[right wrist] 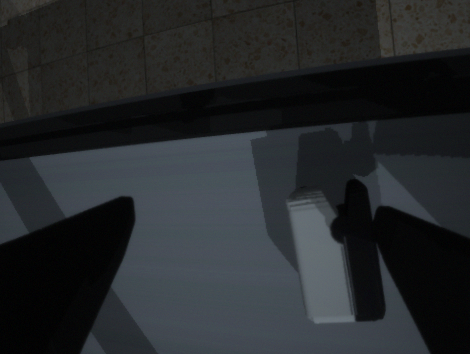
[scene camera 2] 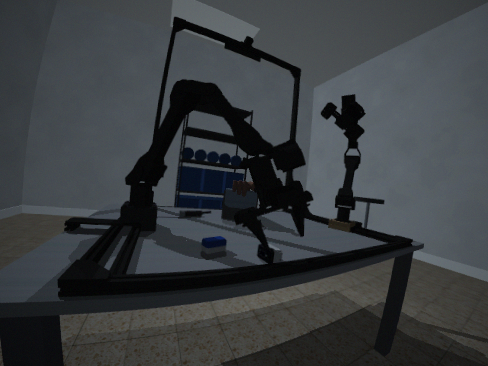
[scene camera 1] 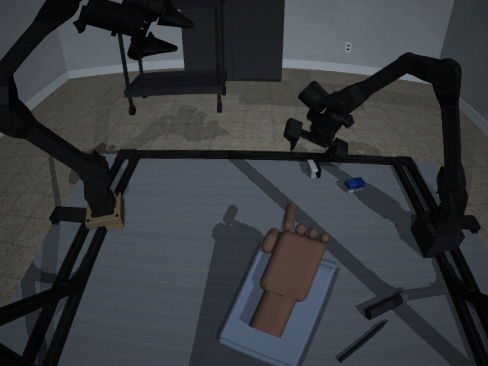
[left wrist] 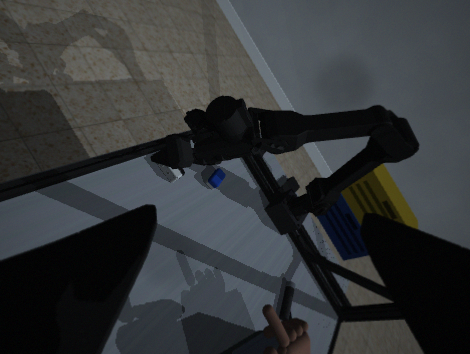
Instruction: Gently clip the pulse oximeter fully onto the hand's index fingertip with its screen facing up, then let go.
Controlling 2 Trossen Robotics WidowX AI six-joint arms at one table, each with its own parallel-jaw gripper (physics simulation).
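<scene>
The pulse oximeter (scene camera 1: pixel 313 169) (scene camera 2: pixel 270 253) (right wrist: pixel 325 265), white on one half and black on the other, lies on its side near the table's far edge in scene camera 1. My right gripper (scene camera 2: pixel 284 239) (right wrist: pixel 256 213) is open above it. In the right wrist view the oximeter is near the right-hand finger; whether they touch I cannot tell. The brown hand (scene camera 1: pixel 295 265) (scene camera 2: pixel 243 187) rests on a light blue support (scene camera 1: pixel 310 320), its index finger (scene camera 1: pixel 290 216) (left wrist: pixel 274 320) extended and bare. My left gripper (scene camera 1: pixel 184 36) is open and empty, high above the table.
A blue and white block (scene camera 1: pixel 354 184) (scene camera 2: pixel 214 246) (left wrist: pixel 216 178) lies beside the oximeter. A dark cylinder (scene camera 1: pixel 384 306) (left wrist: pixel 287 300) and a pen (scene camera 1: pixel 362 341) lie at the lower right in scene camera 1. A black frame rail (scene camera 1: pixel 210 154) runs along the table edge.
</scene>
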